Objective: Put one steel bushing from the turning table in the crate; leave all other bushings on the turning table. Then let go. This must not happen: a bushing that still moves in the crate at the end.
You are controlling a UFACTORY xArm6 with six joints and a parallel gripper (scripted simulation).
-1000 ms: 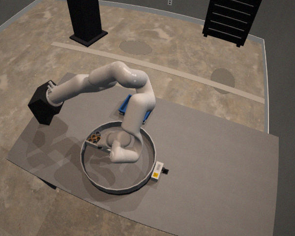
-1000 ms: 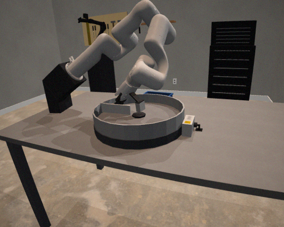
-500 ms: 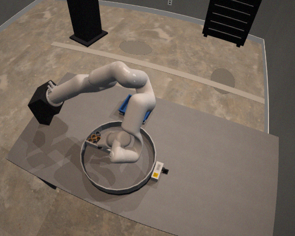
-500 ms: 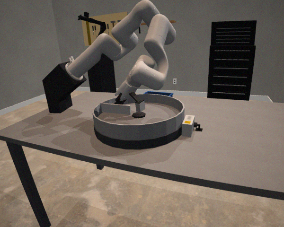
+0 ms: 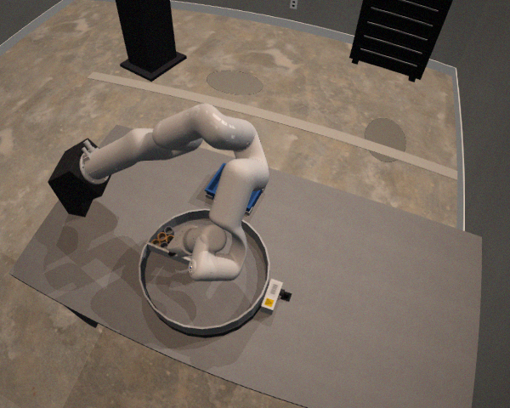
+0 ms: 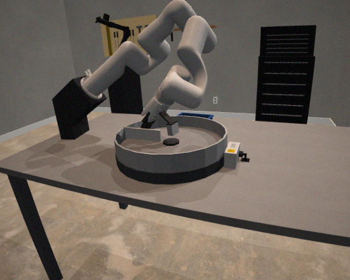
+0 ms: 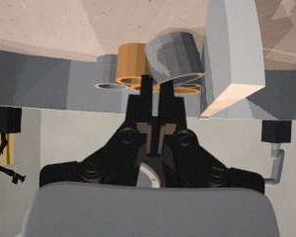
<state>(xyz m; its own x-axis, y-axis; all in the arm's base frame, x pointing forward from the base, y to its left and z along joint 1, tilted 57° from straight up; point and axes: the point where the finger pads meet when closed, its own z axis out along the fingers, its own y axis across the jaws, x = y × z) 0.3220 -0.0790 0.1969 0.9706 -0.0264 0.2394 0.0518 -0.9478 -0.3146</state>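
Right now the blue crate is 340 mm to the left of my hand, 80 mm below it and 10 mm behind it. From my hand the other things lie so: round turning table 120 mm ahead, 50 mm below.
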